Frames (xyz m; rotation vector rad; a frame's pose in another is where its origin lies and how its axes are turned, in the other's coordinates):
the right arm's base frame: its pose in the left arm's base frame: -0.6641 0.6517 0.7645 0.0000 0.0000 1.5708
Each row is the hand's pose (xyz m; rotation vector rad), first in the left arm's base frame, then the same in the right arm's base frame.
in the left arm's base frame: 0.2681 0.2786 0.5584 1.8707 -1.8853 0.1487
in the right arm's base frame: -0.3731 -0.9322 -0.2061 -0.0105 -2.7003 -0.3626
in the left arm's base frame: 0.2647 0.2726 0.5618 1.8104 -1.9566 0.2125
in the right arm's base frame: -0.3791 -0.9288 -0.2027 -0.1041 -2.6822 -0.3020
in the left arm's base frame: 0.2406 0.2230 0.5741 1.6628 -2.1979 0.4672
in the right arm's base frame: -0.4287 -0.9047 -0.1904 -0.3653 -2.6353 -0.0148
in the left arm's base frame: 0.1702 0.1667 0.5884 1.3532 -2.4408 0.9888
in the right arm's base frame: -0.4850 -0.8343 -0.1761 -0.6870 -2.3966 0.4551
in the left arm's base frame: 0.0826 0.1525 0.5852 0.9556 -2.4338 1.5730
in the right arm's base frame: -0.4992 -0.7467 -0.1793 -0.8673 -1.9886 0.8421
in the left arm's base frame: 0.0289 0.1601 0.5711 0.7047 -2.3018 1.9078
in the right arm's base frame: -0.4916 -0.6930 -0.1934 -0.9030 -1.6998 1.0178
